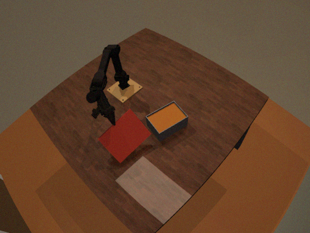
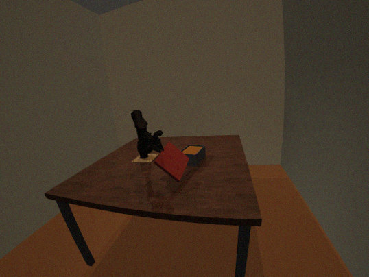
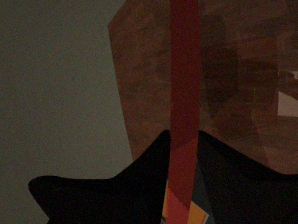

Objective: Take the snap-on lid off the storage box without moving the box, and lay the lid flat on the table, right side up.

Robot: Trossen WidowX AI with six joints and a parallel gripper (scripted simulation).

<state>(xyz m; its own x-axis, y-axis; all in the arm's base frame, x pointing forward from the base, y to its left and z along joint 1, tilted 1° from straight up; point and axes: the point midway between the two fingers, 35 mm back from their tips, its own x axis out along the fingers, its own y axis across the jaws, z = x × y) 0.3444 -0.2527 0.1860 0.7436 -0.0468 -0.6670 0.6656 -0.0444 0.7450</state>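
My gripper tip is 60 mm short of the lid, 60 mm above it and 20 mm to the right of it. Also, from my gripper tip: storage box (290 mm to the left, 130 mm below, 80 mm ahead).
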